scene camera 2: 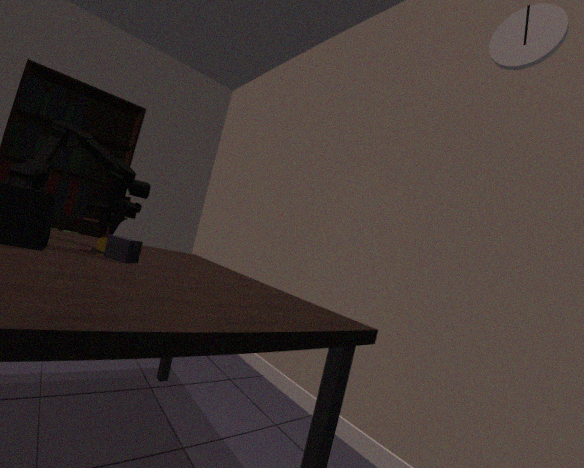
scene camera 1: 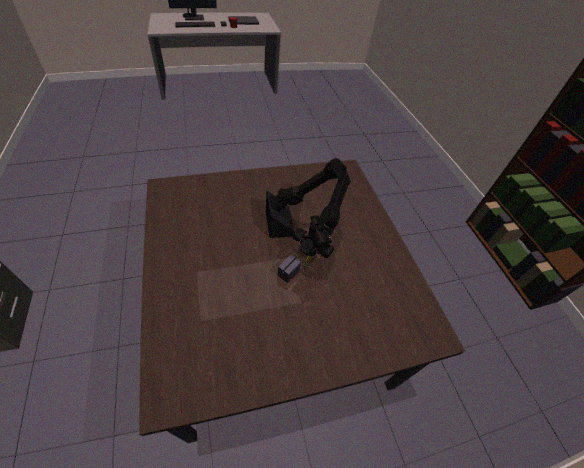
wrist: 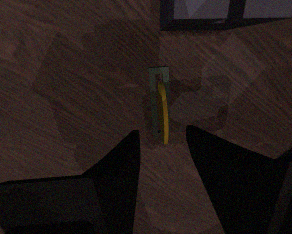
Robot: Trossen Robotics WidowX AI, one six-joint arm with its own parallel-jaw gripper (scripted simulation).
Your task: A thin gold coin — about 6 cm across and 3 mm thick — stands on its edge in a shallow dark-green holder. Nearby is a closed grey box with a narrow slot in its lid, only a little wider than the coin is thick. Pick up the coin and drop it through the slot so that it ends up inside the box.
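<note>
Gripper [scene camera 2: 107, 234] visible. Same gripper [wrist: 162, 133], visible there too.
</note>
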